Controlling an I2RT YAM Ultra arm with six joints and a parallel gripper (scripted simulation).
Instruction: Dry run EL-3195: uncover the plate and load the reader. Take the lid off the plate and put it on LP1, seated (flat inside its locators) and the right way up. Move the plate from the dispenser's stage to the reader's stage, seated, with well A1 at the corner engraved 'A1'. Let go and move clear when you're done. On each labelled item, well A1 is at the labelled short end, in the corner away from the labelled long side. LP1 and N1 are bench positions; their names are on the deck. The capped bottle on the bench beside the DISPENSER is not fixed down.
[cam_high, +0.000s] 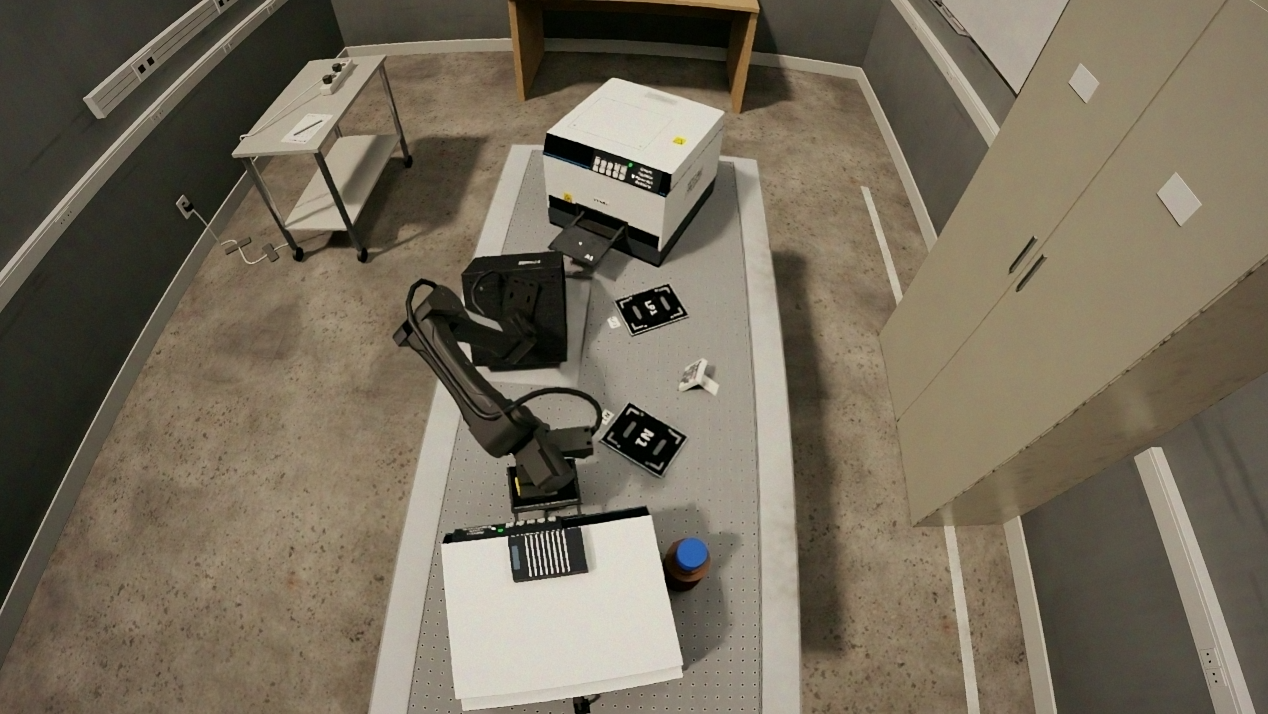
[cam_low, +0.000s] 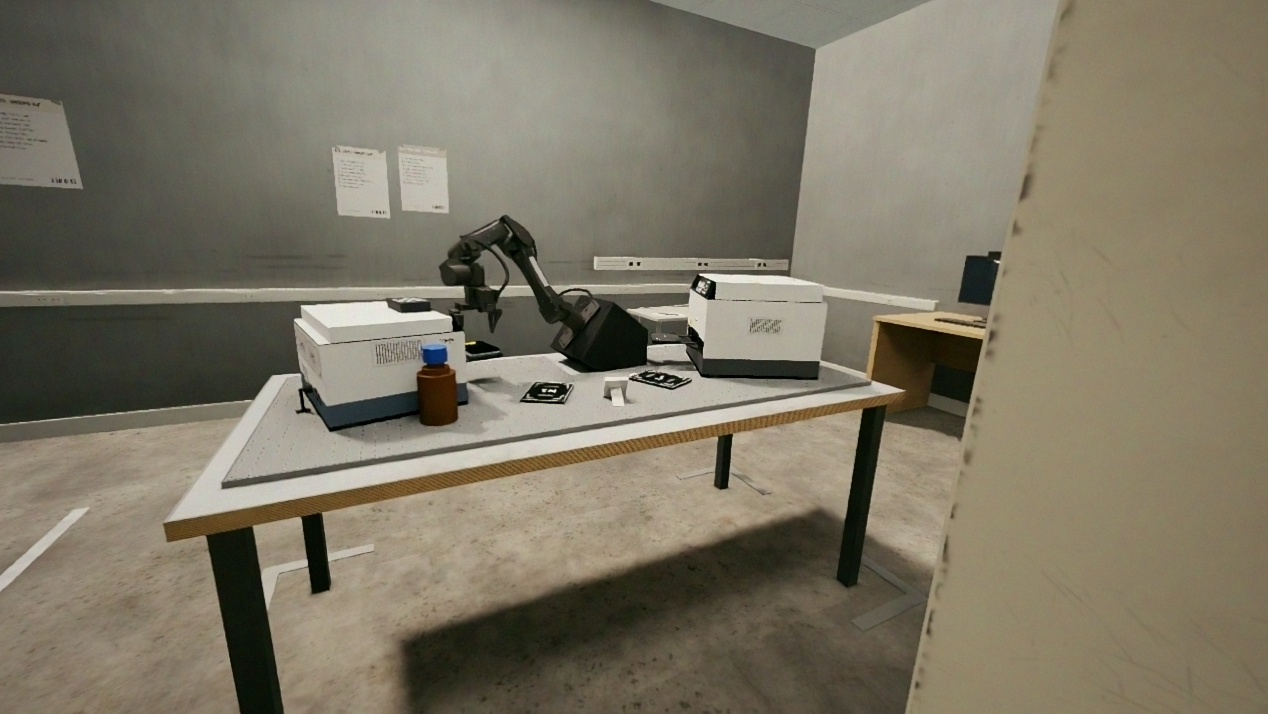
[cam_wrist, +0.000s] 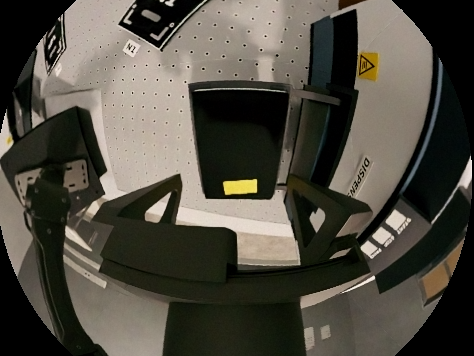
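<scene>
My hand is 1 cm short of the black plate and 4 cm above it. The rest, counted from my hand: well plate (1 cm ahead, 5 cm below); then blue-capped bottle (30 cm ahead, 13 cm to the right, 4 cm below).
</scene>
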